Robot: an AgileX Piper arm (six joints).
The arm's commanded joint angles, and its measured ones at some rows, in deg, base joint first. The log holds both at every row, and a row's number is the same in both.
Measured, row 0:
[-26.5, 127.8, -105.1, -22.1, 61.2, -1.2]
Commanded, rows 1 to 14:
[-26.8, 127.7, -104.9, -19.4, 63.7, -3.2]
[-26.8, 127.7, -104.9, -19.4, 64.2, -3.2]
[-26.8, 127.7, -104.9, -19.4, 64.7, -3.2]
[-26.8, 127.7, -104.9, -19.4, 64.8, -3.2]
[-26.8, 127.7, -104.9, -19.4, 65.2, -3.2]
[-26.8, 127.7, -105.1, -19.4, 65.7, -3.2]
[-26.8, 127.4, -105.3, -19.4, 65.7, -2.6]
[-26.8, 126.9, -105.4, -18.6, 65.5, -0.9]
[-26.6, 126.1, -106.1, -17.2, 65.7, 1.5]
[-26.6, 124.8, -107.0, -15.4, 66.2, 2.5]
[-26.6, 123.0, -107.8, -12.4, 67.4, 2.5]
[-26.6, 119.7, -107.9, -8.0, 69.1, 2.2]
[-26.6, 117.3, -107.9, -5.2, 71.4, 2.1]
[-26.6, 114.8, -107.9, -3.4, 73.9, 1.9]
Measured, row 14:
[-26.5, 118.1, -107.7, -6.1, 69.0, 2.1]
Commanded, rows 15 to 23:
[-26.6, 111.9, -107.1, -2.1, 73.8, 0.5]
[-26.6, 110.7, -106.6, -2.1, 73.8, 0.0]
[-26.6, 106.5, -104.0, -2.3, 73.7, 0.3]
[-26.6, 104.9, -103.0, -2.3, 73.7, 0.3]
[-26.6, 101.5, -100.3, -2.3, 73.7, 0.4]
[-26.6, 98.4, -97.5, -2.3, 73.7, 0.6]
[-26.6, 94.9, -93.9, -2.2, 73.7, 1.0]
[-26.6, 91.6, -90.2, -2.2, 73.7, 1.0]
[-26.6, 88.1, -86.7, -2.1, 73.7, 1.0]
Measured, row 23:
[-26.5, 92.2, -90.9, -2.3, 69.3, 1.0]
